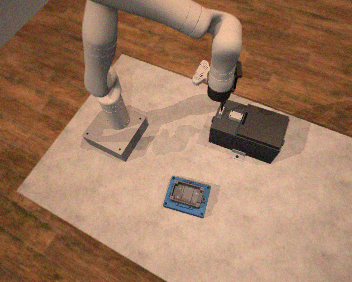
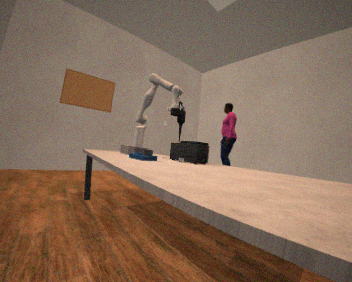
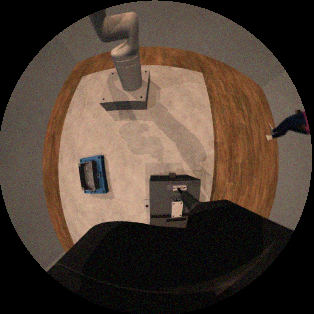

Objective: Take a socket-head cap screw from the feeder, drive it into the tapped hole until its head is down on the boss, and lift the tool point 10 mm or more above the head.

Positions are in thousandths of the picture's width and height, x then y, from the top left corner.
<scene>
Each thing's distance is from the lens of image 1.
black screw feeder (image 1: 641, 452): 104 cm
</scene>
